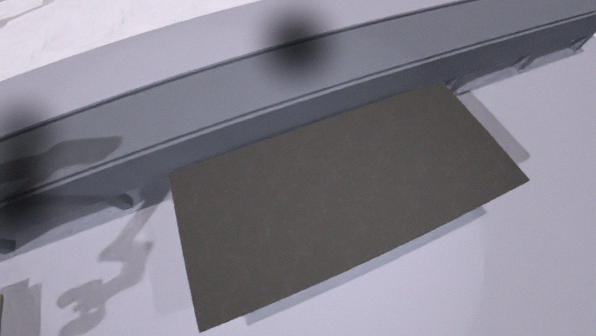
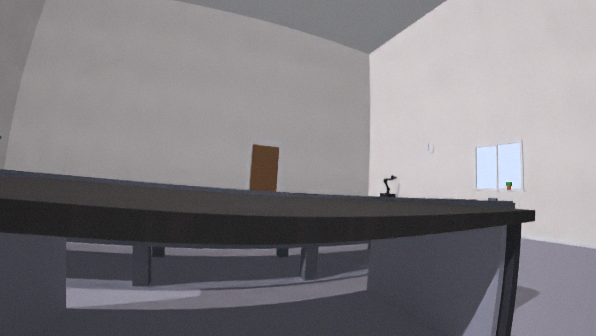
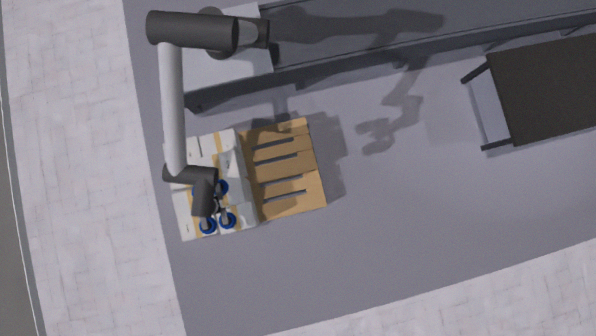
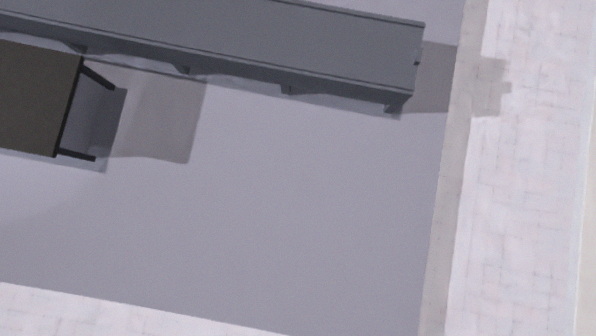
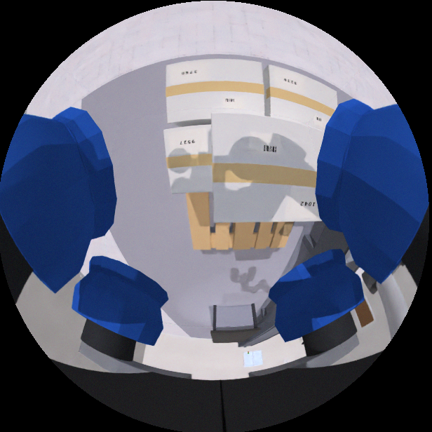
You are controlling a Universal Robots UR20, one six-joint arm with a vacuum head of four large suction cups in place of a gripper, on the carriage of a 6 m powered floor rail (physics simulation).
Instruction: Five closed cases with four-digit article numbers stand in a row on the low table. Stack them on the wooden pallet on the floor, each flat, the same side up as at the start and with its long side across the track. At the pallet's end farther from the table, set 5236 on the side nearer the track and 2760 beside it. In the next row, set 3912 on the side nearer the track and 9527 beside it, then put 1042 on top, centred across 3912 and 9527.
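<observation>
My vacuum head (image 3: 214,206) (image 5: 218,240) is open, its blue cups empty, hanging above the cases. Case 1042 (image 3: 237,185) (image 5: 250,200) lies flat on the row nearer the table, bridging 3912 and 9527. Case 9527 (image 3: 246,215) (image 5: 190,132) shows past its side away from the track. The case on the track side, 3912 by its place, shows one end (image 3: 227,137); its number is hidden. Behind, 2760 (image 3: 184,215) (image 5: 215,105) and 5236 (image 3: 191,147) (image 5: 300,85) lie flat side by side, 5236 nearer the track. The wooden pallet (image 3: 287,170) (image 5: 245,235) shows bare planks toward the table.
The low table (image 1: 350,200) (image 2: 300,230) (image 3: 550,95) (image 4: 35,100) (image 5: 235,336) stands beside the floor rail (image 1: 250,85) (image 4: 300,45), well away from the pallet. The arm reaches from the white carriage (image 3: 240,65) over the track-side cases.
</observation>
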